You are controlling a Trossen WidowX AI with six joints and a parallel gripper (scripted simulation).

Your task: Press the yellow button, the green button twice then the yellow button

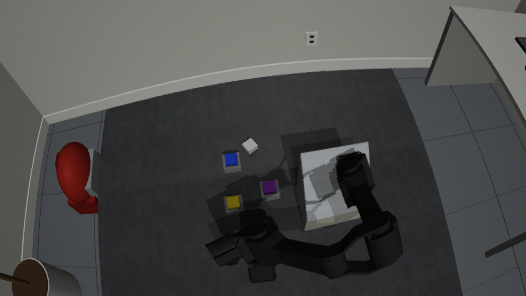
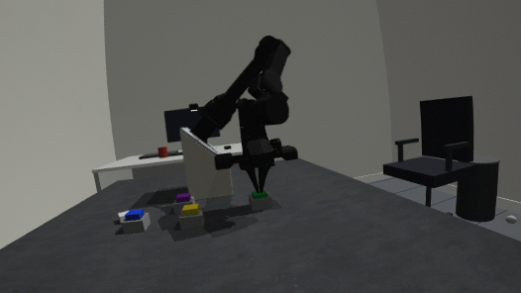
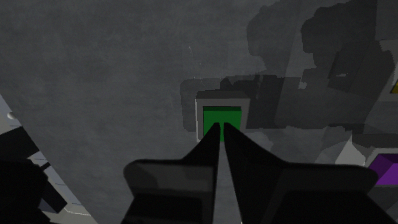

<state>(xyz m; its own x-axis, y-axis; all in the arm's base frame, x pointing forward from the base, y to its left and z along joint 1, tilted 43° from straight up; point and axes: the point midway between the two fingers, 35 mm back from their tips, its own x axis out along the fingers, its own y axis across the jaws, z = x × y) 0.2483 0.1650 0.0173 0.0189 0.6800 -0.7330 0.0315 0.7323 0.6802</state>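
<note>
Right now the green button is 10 mm below my gripper tip. From my gripper tip the other things lie so: yellow button: 40 mm ahead, 160 mm to the right; then blue button: 30 mm ahead, 290 mm to the right; then purple button: 60 mm behind, 180 mm to the right.
</note>
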